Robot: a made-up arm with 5 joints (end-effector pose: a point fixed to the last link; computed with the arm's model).
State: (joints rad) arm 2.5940 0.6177 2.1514 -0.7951 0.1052
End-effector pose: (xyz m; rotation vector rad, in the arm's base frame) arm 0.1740 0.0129 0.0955 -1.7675 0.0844 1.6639
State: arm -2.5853 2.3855 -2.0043 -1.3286 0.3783
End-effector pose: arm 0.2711 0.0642 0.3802 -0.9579 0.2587 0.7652
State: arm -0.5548 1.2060 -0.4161 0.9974 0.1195
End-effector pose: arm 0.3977 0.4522 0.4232 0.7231 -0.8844 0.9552
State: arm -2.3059 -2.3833 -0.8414 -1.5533 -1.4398
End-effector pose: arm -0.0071 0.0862 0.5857 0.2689 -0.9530 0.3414
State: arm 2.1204 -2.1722 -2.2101 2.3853 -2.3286
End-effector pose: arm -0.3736 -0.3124 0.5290 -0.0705 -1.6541 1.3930
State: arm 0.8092 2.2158 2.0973 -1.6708 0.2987
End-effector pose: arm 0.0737 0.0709 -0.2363 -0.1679 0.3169 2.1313
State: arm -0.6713 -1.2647 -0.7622 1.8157 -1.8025
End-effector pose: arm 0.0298 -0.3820 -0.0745 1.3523 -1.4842 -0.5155
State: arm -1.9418 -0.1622 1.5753 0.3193 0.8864
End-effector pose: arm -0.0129 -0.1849 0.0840 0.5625 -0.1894 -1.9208
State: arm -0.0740 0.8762 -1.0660 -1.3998 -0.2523
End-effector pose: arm 0.1878 0.0115 -0.2723 -0.8918 2.2247 0.1649
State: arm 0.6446 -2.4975 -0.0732 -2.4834 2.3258
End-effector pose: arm 0.2058 0.2373 -0.1676 -0.0274 0.8363 0.0893
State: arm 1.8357 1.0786 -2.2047 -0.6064 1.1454
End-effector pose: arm 0.0958 -0.3414 0.3580 0.4397 -2.0009 0.5017
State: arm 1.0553 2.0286 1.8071 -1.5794 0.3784
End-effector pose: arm 0.1077 -0.0288 -0.2604 -0.6700 0.5504 2.0087
